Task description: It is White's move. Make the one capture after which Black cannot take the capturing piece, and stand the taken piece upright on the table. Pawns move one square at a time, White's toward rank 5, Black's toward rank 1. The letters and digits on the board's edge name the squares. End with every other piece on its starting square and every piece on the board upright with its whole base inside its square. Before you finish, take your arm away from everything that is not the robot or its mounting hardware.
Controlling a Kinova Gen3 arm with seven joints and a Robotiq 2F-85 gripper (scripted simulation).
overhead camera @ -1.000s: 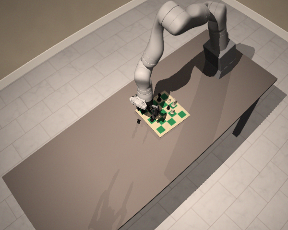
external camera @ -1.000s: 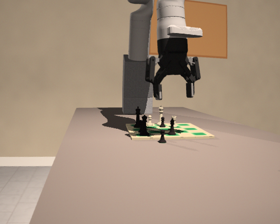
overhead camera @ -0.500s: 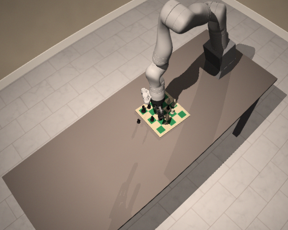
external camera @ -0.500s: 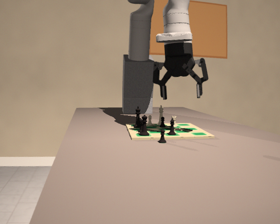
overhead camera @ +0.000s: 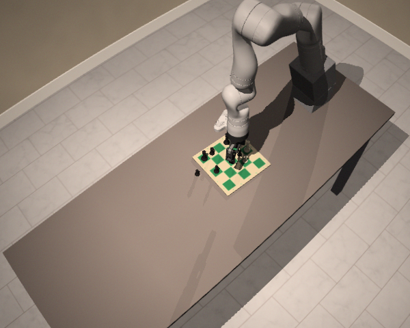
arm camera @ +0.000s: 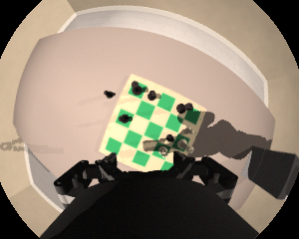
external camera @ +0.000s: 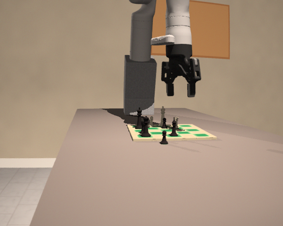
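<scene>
Now: hand 5 cm past the white rook and 9 cm above it. From my hand the other things lie so: black king 4 cm behind, 11 cm to the right, 7 cm below; then board 1 cm behind, 3 cm to the right, 11 cm below; then white king 8 cm behind, 4 cm to the right, 7 cm below.
</scene>
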